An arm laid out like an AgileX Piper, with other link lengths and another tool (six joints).
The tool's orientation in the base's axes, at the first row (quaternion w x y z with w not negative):
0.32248 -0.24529 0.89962 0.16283
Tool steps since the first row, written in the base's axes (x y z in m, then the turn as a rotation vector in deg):
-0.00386 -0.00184 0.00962 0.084 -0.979 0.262
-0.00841 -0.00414 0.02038 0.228 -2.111 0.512
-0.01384 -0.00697 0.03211 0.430 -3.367 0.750
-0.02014 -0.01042 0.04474 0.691 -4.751 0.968
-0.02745 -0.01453 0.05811 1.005 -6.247 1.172
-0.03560 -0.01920 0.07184 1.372 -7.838 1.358
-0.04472 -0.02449 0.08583 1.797 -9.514 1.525
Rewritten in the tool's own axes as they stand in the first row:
-0.00314 0.00188 -0.00987 0.100 -0.820 -0.593
-0.00641 0.00392 -0.02114 0.219 -1.801 -1.217
-0.00956 0.00613 -0.03380 0.348 -2.917 -1.858
-0.01250 0.00842 -0.04784 0.495 -4.174 -2.513
-0.01503 0.01082 -0.06323 0.652 -5.555 -3.182
-0.01705 0.01326 -0.07956 0.818 -7.046 -3.853
-0.01838 0.01576 -0.09685 0.986 -8.641 -4.520

